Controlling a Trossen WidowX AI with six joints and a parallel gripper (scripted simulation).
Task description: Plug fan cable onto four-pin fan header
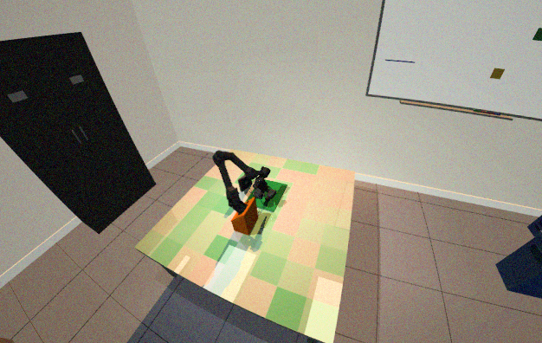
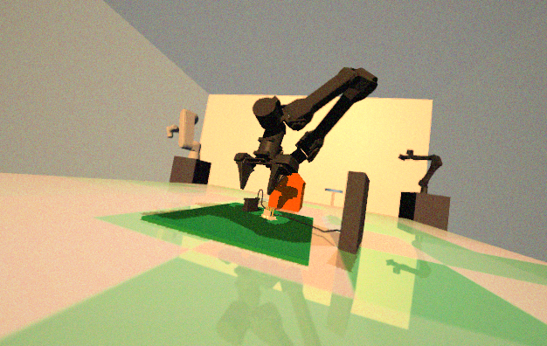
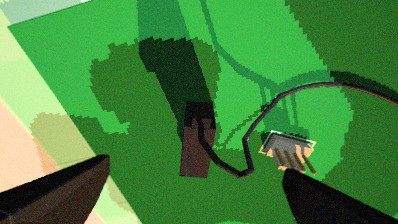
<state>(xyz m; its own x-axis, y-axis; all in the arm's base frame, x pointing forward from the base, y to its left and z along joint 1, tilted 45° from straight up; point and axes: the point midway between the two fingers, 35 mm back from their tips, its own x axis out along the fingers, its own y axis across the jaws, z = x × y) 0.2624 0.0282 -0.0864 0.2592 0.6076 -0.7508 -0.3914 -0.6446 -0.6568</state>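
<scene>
The fan plug lies 30 mm below my gripper tip and 10 mm ahead of it. Round my gripper tip: dark fan (210 mm to the left, 80 mm ahead, 10 mm above); four-pin fan header (60 mm to the left, 50 mm below, 40 mm ahead); board (70 mm below, 70 mm ahead, 30 mm to the left).
</scene>
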